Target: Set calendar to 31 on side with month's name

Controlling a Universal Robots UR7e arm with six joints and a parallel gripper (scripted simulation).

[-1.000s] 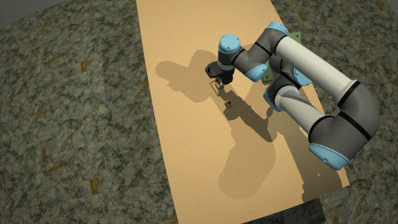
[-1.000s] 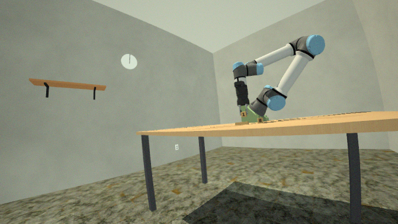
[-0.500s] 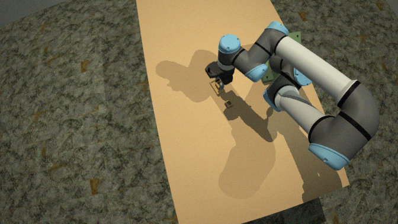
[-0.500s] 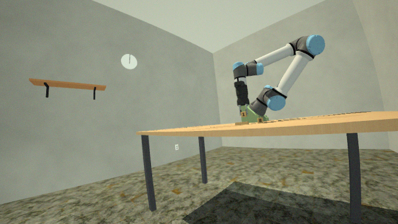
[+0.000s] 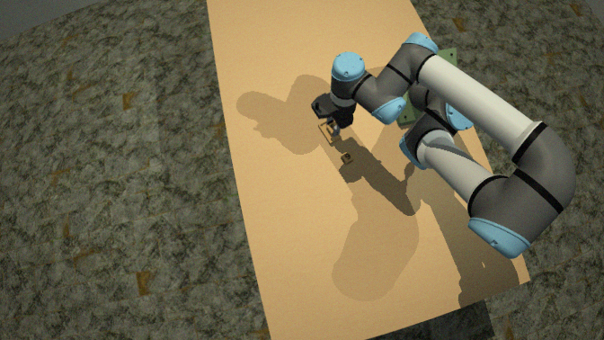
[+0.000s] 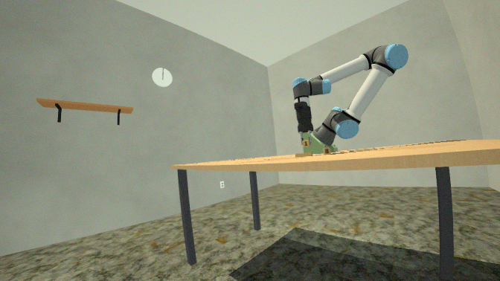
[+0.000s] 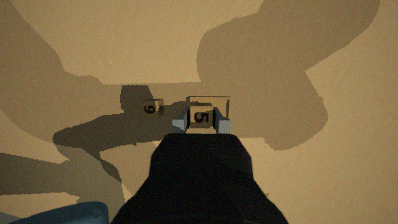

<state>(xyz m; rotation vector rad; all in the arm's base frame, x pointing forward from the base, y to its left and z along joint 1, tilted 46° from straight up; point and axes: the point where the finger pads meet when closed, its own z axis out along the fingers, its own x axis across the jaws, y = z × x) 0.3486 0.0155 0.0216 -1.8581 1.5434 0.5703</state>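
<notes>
The wooden tray lies 20 mm to the right of my hand and 70 mm below it.
</notes>
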